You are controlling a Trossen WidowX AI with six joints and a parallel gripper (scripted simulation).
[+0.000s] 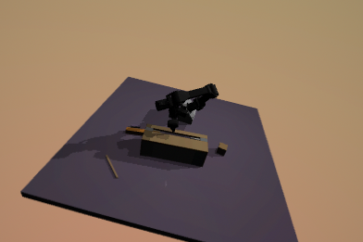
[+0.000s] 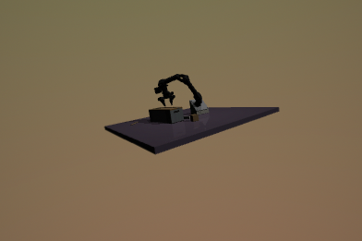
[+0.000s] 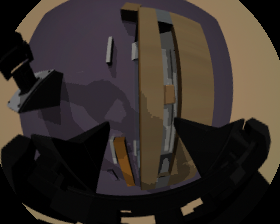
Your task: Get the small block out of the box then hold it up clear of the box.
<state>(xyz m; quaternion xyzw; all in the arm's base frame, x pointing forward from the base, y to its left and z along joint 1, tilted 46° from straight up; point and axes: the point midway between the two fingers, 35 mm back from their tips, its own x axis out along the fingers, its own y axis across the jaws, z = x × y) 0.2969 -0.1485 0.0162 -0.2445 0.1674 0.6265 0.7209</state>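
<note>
My gripper tip is 50 mm short of the small brown block, 40 mm to the right of it and 50 mm above it. Also, from my gripper tip: thin tan stick (260 mm ahead, 290 mm to the right, 140 mm below); orange rod (40 mm behind, 200 mm to the right, 130 mm below).
</note>
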